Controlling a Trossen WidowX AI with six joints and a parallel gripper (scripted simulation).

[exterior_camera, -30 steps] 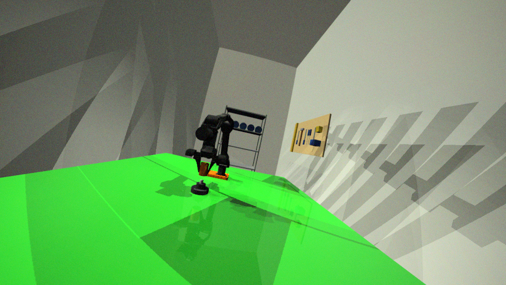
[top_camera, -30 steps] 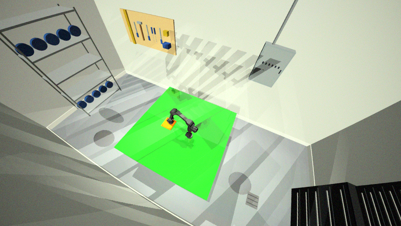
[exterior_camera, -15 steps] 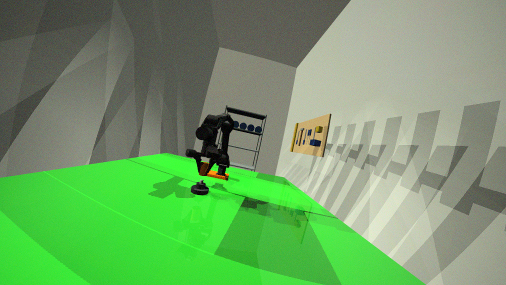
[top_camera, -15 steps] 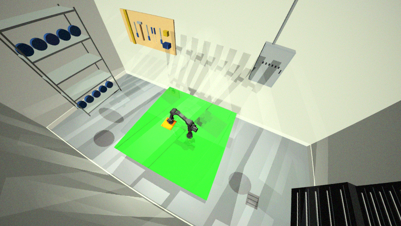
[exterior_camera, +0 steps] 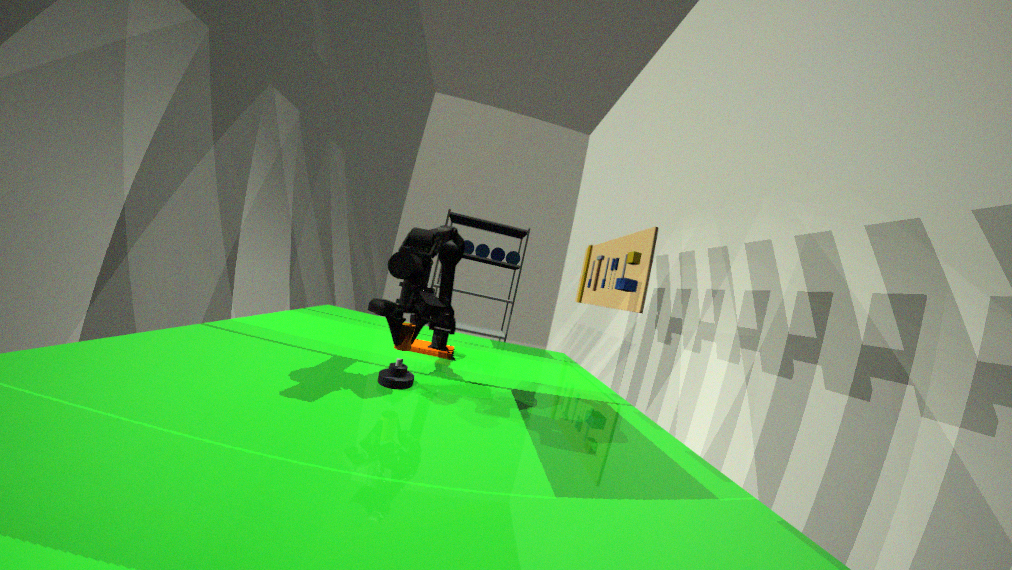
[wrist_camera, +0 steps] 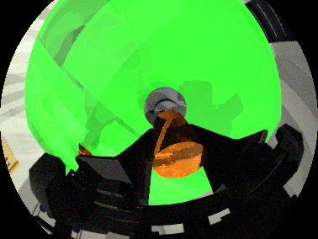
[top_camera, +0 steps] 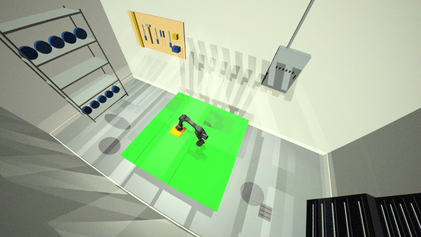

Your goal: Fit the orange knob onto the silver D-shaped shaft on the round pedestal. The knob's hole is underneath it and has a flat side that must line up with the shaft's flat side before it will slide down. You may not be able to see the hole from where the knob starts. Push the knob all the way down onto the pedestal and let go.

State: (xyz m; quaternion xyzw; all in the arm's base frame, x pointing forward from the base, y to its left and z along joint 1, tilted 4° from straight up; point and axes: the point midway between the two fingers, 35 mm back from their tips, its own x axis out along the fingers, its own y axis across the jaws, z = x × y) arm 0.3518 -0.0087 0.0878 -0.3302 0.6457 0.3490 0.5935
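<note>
Now: the dark round pedestal 60 mm below my gripper tip. The rest, counted from my gripper tip: orange knob 30 mm above.
</note>
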